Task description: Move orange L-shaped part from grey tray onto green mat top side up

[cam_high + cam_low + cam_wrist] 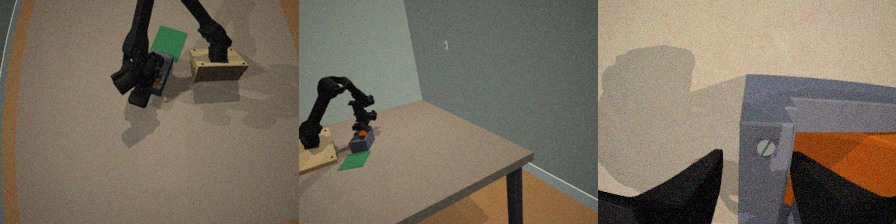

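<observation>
Right now the orange l-shaped part is 4 cm to the right of my gripper tip and 2 cm behind it. Round my gripper tip: green mat (21 cm to the right, 7 cm behind, 5 cm below).
</observation>
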